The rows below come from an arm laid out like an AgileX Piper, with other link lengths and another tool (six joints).
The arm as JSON. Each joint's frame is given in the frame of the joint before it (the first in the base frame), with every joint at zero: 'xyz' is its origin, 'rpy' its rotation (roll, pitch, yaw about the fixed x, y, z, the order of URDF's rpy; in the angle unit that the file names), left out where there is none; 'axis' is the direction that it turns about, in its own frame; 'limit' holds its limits. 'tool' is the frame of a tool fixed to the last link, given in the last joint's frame.
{
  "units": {
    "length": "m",
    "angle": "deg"
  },
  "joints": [
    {
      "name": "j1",
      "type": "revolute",
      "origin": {
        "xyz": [
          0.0,
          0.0,
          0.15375
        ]
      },
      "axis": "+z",
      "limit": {
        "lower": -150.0,
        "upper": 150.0
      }
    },
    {
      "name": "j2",
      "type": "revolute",
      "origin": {
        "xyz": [
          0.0,
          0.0,
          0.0
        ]
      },
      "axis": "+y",
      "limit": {
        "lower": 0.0,
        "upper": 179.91
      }
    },
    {
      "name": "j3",
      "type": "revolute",
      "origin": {
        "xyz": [
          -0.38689,
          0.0,
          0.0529
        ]
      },
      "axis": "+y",
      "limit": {
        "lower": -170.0,
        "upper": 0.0
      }
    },
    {
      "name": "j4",
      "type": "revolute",
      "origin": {
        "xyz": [
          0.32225,
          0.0,
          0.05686
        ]
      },
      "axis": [
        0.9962,
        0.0,
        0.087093
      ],
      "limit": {
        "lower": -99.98,
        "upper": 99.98
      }
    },
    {
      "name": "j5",
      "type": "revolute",
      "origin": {
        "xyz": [
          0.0,
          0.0,
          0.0
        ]
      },
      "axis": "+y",
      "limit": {
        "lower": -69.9,
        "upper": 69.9
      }
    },
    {
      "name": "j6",
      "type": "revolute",
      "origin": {
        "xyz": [
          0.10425,
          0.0,
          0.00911
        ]
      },
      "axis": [
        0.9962,
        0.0,
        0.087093
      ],
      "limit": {
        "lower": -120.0,
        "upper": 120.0
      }
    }
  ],
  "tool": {
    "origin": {
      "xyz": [
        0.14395,
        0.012,
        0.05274
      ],
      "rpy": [
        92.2,
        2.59,
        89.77
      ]
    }
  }
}
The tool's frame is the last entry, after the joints.
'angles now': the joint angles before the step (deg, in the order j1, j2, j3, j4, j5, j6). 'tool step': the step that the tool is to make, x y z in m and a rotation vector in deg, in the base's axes. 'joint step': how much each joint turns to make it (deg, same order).
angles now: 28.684 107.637 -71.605 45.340 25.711 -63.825
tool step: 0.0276 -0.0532 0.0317 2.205 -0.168 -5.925
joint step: -5.878 -3.118 0.005 0.110 2.048 1.768
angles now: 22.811 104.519 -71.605 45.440 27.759 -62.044
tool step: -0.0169 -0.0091 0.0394 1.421 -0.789 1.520
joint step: -1.216 -4.392 0.050 -0.501 4.228 0.264
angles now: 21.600 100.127 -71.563 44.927 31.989 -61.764
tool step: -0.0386 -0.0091 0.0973 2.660 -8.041 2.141
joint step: -0.002 -10.152 0.081 -0.828 2.466 -0.376
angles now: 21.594 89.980 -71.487 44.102 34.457 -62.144
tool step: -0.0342 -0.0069 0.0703 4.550 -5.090 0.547
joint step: 0.006 -7.093 0.136 2.614 1.056 -0.473
